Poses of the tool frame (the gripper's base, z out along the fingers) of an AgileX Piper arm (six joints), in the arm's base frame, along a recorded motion.
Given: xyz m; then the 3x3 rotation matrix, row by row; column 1 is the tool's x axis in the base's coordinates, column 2 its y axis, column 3 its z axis. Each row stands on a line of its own.
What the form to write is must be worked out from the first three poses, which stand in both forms.
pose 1, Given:
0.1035 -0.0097 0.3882
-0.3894 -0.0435 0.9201
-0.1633 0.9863 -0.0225
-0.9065 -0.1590 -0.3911
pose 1, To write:
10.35 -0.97 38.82
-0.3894 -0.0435 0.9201
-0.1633 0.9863 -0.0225
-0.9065 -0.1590 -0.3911

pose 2, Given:
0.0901 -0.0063 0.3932
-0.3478 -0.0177 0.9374
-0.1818 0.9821 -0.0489
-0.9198 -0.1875 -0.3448
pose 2, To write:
9.01 -0.63 39.32
-0.3478 -0.0177 0.9374
-0.1818 0.9821 -0.0489
-0.9198 -0.1875 -0.3448

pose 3, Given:
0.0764 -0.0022 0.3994
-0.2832 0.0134 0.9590
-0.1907 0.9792 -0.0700
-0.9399 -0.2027 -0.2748
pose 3, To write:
7.64 -0.22 39.94
-0.2832 0.0134 0.9590
-0.1907 0.9792 -0.0700
-0.9399 -0.2027 -0.2748

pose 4, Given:
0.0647 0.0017 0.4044
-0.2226 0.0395 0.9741
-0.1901 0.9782 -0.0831
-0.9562 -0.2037 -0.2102
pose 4, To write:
6.47 0.17 40.44
-0.2226 0.0395 0.9741
-0.1901 0.9782 -0.0831
-0.9562 -0.2037 -0.2102

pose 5, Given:
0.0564 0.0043 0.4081
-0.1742 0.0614 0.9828
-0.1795 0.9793 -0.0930
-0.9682 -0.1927 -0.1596
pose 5, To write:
5.64 0.43 40.81
-0.1742 0.0614 0.9828
-0.1795 0.9793 -0.0930
-0.9682 -0.1927 -0.1596

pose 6, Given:
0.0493 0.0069 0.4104
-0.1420 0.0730 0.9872
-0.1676 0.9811 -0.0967
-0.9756 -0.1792 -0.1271
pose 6, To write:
4.93 0.69 41.04
-0.1420 0.0730 0.9872
-0.1676 0.9811 -0.0967
-0.9756 -0.1792 -0.1271

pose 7, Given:
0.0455 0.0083 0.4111
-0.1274 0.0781 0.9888
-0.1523 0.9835 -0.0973
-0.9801 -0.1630 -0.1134
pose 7, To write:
4.55 0.83 41.11
-0.1274 0.0781 0.9888
-0.1523 0.9835 -0.0973
-0.9801 -0.1630 -0.1134

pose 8, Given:
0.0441 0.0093 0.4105
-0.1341 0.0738 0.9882
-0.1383 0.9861 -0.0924
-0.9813 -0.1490 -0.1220
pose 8, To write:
4.41 0.93 41.05
-0.1341 0.0738 0.9882
-0.1383 0.9861 -0.0924
-0.9813 -0.1490 -0.1220

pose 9, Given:
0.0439 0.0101 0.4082
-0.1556 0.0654 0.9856
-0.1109 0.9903 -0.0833
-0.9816 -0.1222 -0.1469
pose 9, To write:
4.39 1.01 40.82
-0.1556 0.0654 0.9856
-0.1109 0.9903 -0.0833
-0.9816 -0.1222 -0.1469

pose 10, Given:
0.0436 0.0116 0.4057
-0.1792 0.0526 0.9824
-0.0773 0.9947 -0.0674
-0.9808 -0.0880 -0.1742
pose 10, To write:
4.36 1.16 40.57
-0.1792 0.0526 0.9824
-0.0773 0.9947 -0.0674
-0.9808 -0.0880 -0.1742

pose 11, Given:
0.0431 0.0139 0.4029
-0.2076 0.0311 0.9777
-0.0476 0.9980 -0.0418
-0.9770 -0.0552 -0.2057
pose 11, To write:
4.31 1.39 40.29
-0.2076 0.0311 0.9777
-0.0476 0.9980 -0.0418
-0.9770 -0.0552 -0.2057

